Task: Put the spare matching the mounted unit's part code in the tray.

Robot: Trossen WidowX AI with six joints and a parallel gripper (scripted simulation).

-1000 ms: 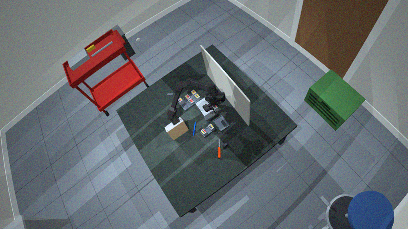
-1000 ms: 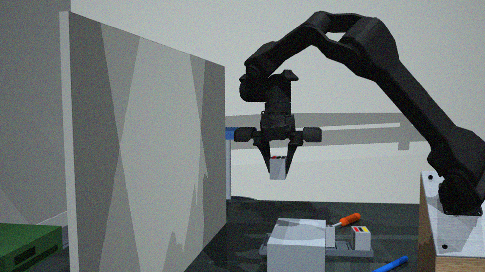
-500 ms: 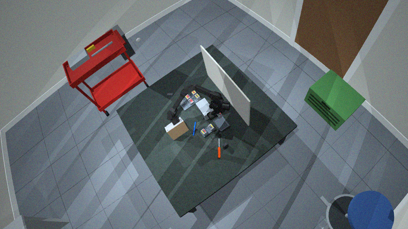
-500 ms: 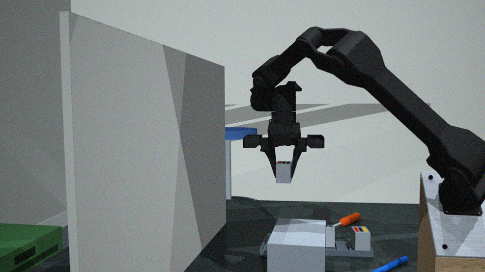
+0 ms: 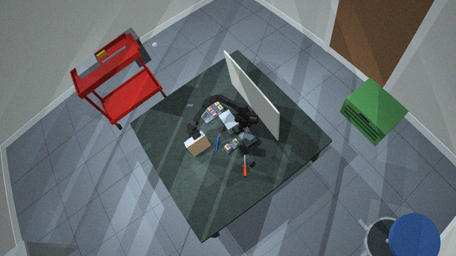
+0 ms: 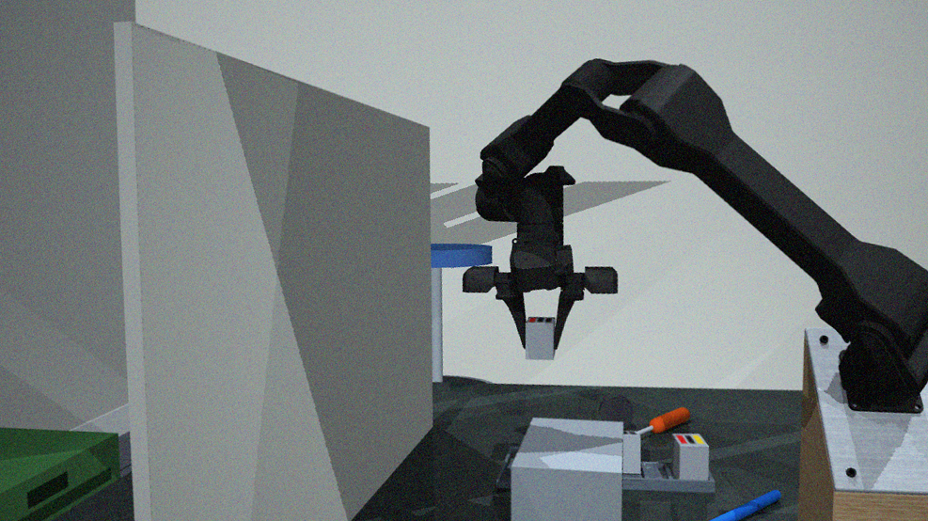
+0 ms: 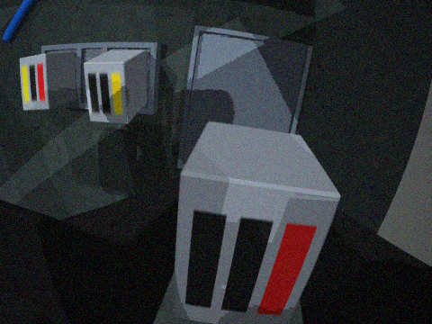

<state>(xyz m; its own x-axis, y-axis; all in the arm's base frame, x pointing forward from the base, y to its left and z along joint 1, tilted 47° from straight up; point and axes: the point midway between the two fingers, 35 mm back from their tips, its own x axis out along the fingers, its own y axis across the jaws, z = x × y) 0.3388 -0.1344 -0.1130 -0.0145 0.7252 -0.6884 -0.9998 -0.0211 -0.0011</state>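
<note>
My gripper tip is now 15 cm above the flat grey tray. The rest, counted from my gripper tip: grey spare 2 cm above; grey mounted unit 20 cm to the left, 11 cm below, 5 cm behind; white upright panel 19 cm ahead, 18 cm to the left, 7 cm above.
</note>
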